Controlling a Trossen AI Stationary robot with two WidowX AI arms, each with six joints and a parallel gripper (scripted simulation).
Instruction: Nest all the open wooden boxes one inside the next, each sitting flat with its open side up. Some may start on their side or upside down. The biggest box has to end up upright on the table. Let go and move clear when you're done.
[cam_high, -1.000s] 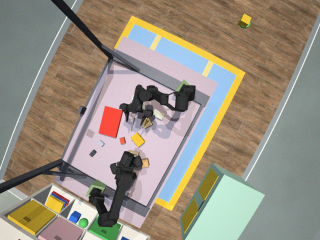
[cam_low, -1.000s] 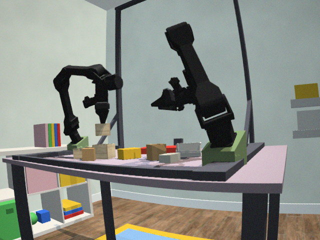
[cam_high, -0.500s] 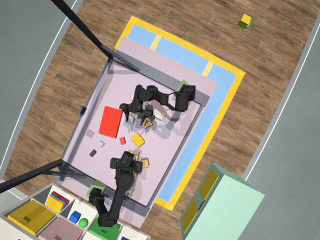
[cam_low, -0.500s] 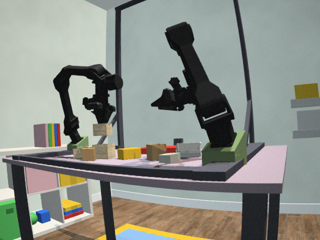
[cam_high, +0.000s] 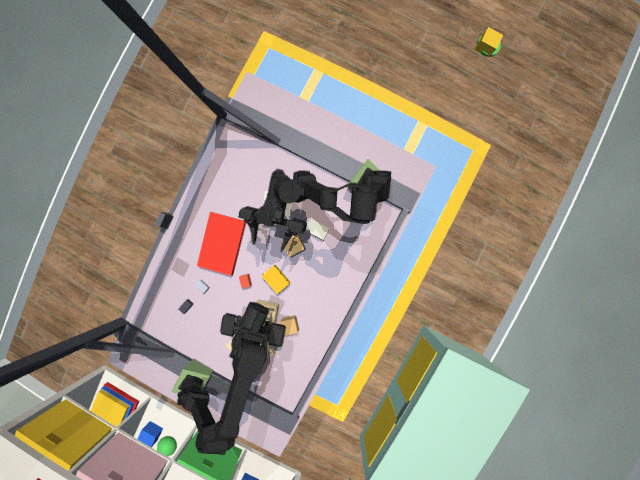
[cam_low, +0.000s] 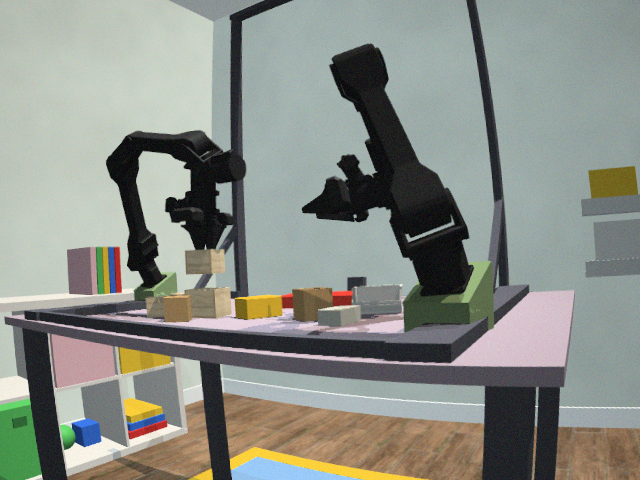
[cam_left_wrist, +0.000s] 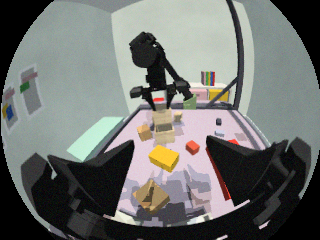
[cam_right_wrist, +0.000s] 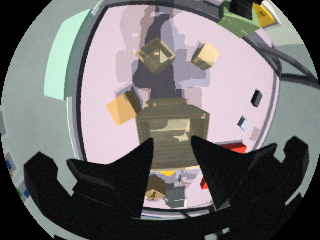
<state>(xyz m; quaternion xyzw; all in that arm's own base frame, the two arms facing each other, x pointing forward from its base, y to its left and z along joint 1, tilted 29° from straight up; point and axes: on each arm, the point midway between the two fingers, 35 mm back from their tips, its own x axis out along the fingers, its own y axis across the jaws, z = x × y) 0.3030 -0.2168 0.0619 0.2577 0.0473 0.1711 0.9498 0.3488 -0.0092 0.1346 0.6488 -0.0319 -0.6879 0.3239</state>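
The tan box lies 140 mm below my right hand, 90 mm ahead of it and 30 mm to the left of it. Also, from my right hand: pale block: 340 mm to the left, 150 mm below, 60 mm behind; flat red slab: 280 mm behind, 150 mm below, 80 mm to the left; red cube: 150 mm below, 130 mm behind, 40 mm to the left.
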